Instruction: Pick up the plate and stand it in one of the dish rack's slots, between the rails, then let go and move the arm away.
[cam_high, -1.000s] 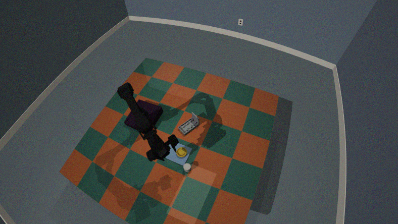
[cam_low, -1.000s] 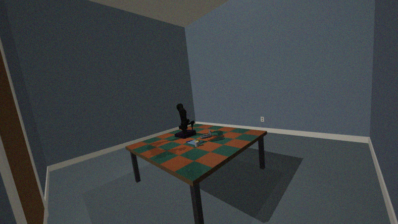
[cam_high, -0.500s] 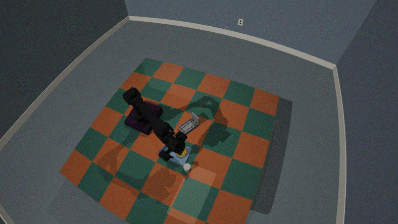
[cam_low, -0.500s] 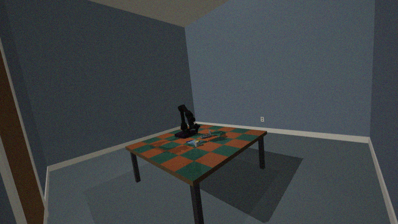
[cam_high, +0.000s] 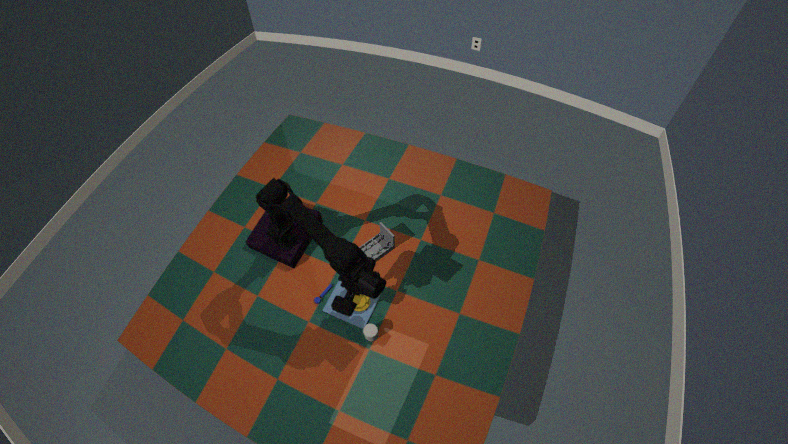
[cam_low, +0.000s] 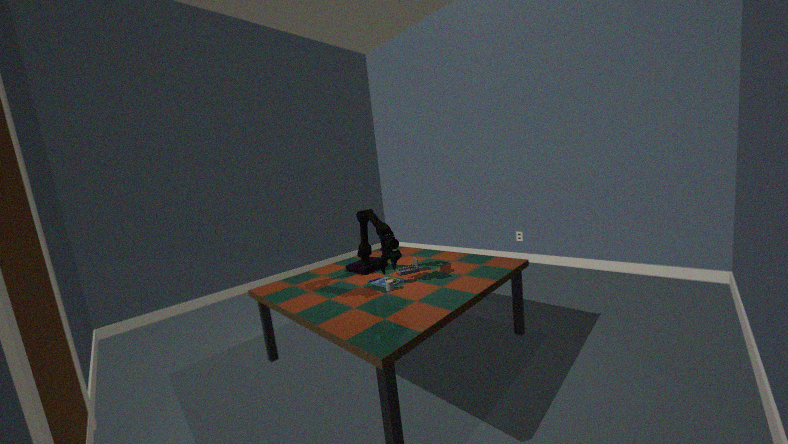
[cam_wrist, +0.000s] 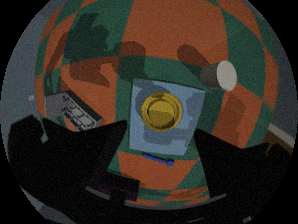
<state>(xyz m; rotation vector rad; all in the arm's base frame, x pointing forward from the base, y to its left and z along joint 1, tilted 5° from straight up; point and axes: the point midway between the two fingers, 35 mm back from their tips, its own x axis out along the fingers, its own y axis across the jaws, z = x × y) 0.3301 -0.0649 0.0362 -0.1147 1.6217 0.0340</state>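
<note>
Now: gripper tip 50 mm above the yellow plate. Round my gripper tip: white cup 90 mm ahead, 80 mm to the right, 40 mm below; blue spoon 120 mm behind, 60 mm below, 40 mm to the right; light blue sheet 60 mm below, 20 mm behind, 10 mm to the right.
</note>
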